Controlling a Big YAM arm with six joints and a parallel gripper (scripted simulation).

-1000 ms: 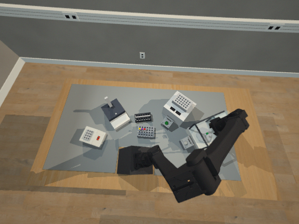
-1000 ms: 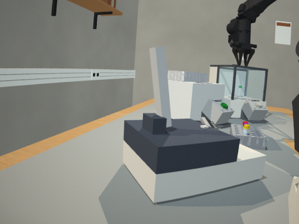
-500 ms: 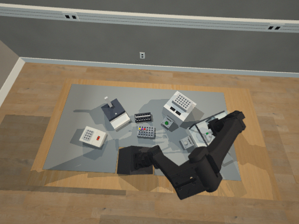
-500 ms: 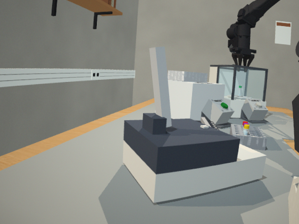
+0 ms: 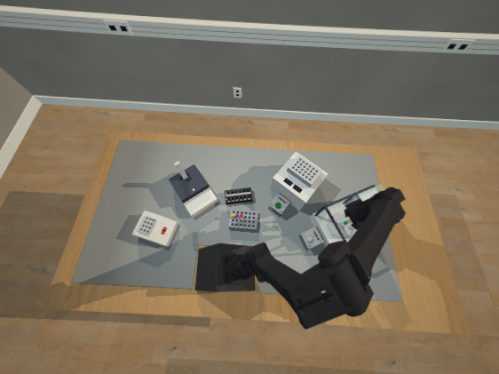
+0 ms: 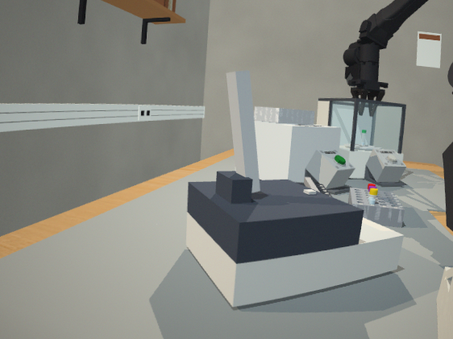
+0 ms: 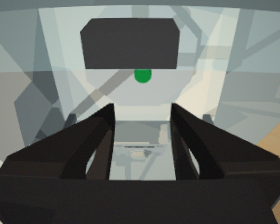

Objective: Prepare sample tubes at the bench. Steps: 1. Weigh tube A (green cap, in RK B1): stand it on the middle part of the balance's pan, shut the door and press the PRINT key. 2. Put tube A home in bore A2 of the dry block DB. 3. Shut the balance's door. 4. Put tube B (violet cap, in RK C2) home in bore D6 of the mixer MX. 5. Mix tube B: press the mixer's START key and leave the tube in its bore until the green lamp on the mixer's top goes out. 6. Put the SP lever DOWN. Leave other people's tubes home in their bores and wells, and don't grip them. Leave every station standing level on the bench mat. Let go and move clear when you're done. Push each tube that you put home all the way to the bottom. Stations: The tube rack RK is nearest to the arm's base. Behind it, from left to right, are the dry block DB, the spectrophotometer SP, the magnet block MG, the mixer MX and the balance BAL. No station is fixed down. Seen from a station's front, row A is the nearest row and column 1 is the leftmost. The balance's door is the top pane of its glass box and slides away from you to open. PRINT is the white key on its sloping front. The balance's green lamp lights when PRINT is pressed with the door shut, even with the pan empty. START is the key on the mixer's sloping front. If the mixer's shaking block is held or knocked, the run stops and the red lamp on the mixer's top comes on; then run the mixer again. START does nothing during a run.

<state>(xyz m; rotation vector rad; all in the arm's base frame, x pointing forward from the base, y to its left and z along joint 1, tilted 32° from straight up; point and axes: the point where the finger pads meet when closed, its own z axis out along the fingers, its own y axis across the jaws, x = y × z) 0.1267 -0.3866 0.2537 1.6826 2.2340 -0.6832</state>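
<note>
Right now the eight-sided pan is 10 cm below my hand. Round my hand: print key (4 cm behind, 15 cm to the left, 11 cm below); balance door (3 cm ahead, 8 cm to the right, 3 cm above); mixer block (24 cm ahead, 13 cm to the left, 2 cm below).
</note>
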